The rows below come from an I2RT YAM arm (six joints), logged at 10 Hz.
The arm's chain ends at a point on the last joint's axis. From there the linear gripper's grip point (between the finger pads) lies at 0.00 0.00 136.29 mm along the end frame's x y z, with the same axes.
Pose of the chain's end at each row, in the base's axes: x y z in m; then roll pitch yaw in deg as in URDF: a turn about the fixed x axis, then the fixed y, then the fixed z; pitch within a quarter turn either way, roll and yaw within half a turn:
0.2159, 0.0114, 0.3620, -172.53, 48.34, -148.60
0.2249, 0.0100, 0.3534, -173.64, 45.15, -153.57
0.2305, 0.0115, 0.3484, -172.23, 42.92, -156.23
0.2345, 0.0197, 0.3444, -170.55, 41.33, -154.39
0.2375, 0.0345, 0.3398, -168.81, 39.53, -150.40
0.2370, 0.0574, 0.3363, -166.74, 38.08, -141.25
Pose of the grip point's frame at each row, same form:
0.3113, 0.0489, 0.2722, -172.53, 48.34, -148.60
0.3176, 0.0392, 0.2579, -173.64, 45.15, -153.57
0.3221, 0.0317, 0.2495, -172.23, 42.92, -156.23
0.3242, 0.0379, 0.2434, -170.55, 41.33, -154.39
0.3246, 0.0535, 0.2367, -168.81, 39.53, -150.40
0.3204, 0.0842, 0.2319, -166.74, 38.08, -141.25

